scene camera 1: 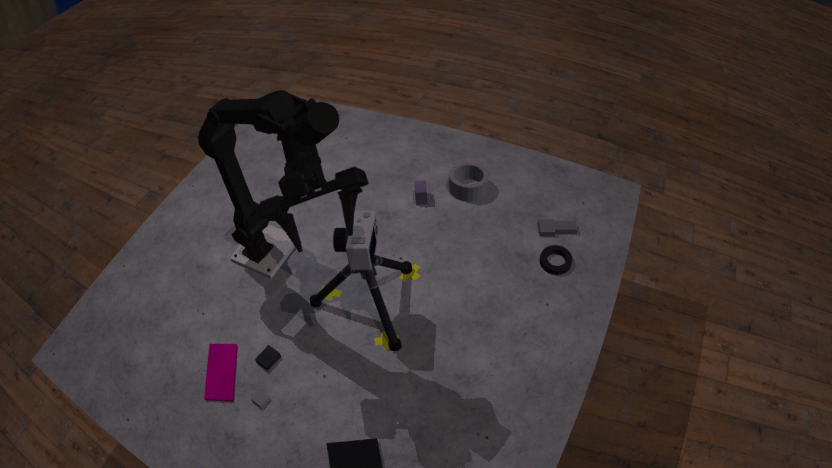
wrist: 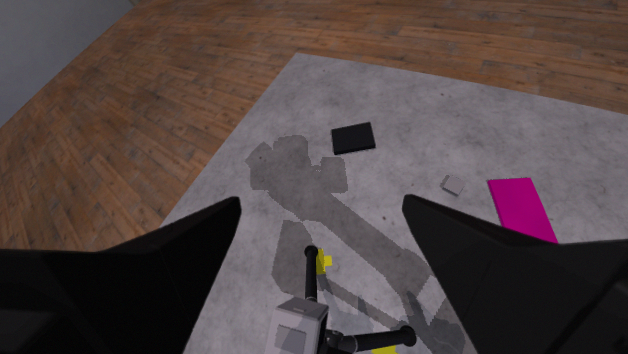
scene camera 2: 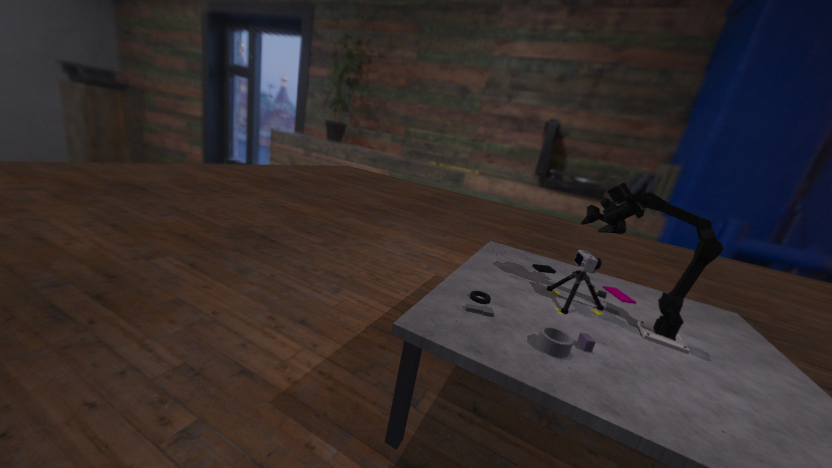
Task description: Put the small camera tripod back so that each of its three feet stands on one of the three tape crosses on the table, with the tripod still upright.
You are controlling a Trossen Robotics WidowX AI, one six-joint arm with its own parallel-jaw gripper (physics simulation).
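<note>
The small black tripod stands upright and carries a white camera. In scene camera 1, its left foot is beside the left yellow cross. Its front foot is at the right side of the front cross, and its right foot overlaps the upper left of the right cross. My gripper is open and empty, above the camera in scene camera 2.
On the table are a magenta slab, a dark block, a small grey block and a black box. Farther off are a purple block, a grey ring, a grey stepped piece and a black ring.
</note>
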